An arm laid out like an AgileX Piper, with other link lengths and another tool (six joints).
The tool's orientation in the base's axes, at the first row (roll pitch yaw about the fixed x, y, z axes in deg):
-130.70 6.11 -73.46
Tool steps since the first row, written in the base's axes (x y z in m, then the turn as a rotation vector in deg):
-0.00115 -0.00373 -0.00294 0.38 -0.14 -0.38
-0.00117 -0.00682 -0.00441 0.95 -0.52 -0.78
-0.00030 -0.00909 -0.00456 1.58 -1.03 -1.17
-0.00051 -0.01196 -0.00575 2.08 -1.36 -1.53
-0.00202 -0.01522 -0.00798 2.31 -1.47 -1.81
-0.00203 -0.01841 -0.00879 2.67 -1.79 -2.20
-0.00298 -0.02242 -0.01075 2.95 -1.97 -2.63
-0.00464 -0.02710 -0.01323 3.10 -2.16 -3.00
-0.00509 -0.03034 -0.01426 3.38 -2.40 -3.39
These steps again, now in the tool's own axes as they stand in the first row. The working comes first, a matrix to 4 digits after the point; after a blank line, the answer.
The tool's axes in the first row as the columns of a matrix, in the base's axes (used below as rounded here):
0.2831 -0.6481 0.7070
-0.9532 -0.1083 0.2824
-0.1064 -0.7538 -0.6484

0.00354 0.00337 0.00004 0.28 0.06 0.48
0.00664 0.00482 0.00011 0.85 0.03 1.03
0.00906 0.00462 0.00018 1.55 -0.03 1.58
0.01187 0.00596 -0.00001 2.05 -0.05 2.08
0.01478 0.00897 -0.00055 2.25 0.03 2.39
0.01791 0.00994 -0.00093 2.70 0.12 2.81
0.02167 0.01246 -0.00147 2.99 0.28 3.23
0.02593 0.01591 -0.00236 3.26 0.49 3.53
0.02900 0.01733 -0.00292 3.61 0.62 3.91

